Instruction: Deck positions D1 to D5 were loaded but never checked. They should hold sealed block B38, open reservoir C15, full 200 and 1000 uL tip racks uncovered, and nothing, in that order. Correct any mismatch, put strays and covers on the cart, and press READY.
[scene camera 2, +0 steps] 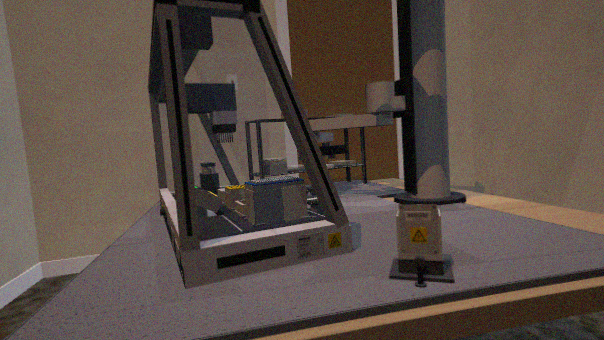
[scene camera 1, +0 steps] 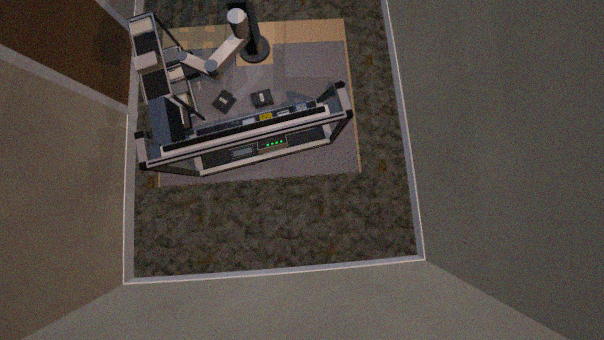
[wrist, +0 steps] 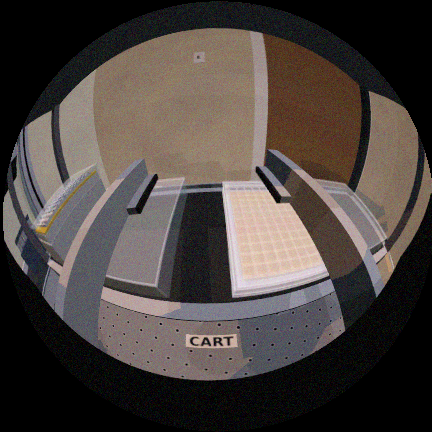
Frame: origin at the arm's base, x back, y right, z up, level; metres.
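Seen in the pictures: gripper, fingertip midpoint: (scene camera 1: 169, 76) (wrist: 205, 160); arm's base, link origin: (scene camera 2: 428, 200) (scene camera 1: 254, 49).
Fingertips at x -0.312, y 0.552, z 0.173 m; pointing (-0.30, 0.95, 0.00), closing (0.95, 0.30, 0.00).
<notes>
Pixels of each thing's middle, then the offset from my fingertips to it. "*": a spot on its surface instead.
- cart, surface spot: (wrist: 150, 345) * dy -0.157, dx -0.051, dz -0.160 m
- grey translucent box-like piece, body centre: (wrist: 135, 223) (scene camera 1: 178, 88) dy -0.035, dx -0.066, dz -0.048 m
- white-framed plate with tan wells, body centre: (wrist: 272, 217) (scene camera 1: 174, 72) dy -0.002, dx +0.060, dz -0.048 m
- yellow-edged tip rack, body centre: (wrist: 60, 200) (scene camera 1: 178, 102) dy -0.068, dx -0.192, dz -0.002 m
- clear-edged piece, body centre: (wrist: 350, 213) (scene camera 2: 342, 163) (scene camera 1: 170, 57) dy +0.031, dx +0.186, dz -0.048 m
My gripper (wrist: 205, 160) is open and empty in the wrist view, its two fingers wide apart above the cart (wrist: 150, 345). Between and below them lie a grey translucent box-like piece (wrist: 142, 245) at left and a white-framed plate with tan wells (wrist: 275, 235) at right. A yellow-edged tip rack (wrist: 70, 205) stands at far left; a clear-edged piece (wrist: 360, 212) is partly behind the right finger. In the scene views a blue-rimmed rack (scene camera 2: 275, 200) (scene camera 1: 301, 106) and a yellow rack (scene camera 2: 235, 187) (scene camera 1: 265, 116) stand on the deck. Deck labels and READY are not readable.
A slanted gantry frame (scene camera 1: 245, 131) (scene camera 2: 295, 112) spans the deck, with a pipette head (scene camera 2: 224, 120) hanging inside. Two dark square pads (scene camera 1: 224, 101) (scene camera 1: 261, 98) lie on the table behind it. The arm's column (scene camera 2: 432, 125) stands at right. A panel with green lights (scene camera 1: 274, 143) is at the deck's front.
</notes>
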